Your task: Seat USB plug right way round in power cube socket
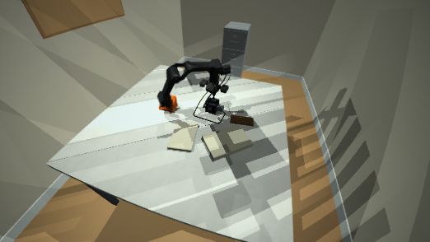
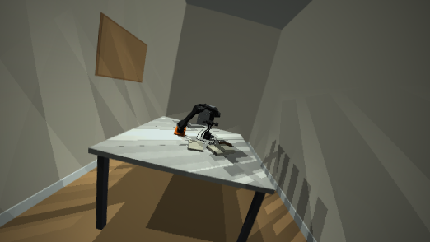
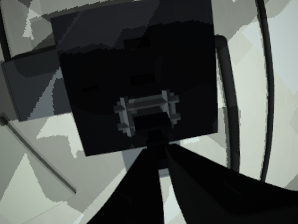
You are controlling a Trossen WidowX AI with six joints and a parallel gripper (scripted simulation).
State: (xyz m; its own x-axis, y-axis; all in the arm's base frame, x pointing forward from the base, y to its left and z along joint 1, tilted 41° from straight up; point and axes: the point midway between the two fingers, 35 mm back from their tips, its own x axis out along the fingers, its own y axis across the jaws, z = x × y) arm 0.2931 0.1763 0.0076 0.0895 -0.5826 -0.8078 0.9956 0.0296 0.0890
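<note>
My gripper tip is now 20 mm above the grey USB plug. The rest, counted from my gripper tip: brown flat block (230 mm ahead, 110 mm below, 50 mm to the right).
</note>
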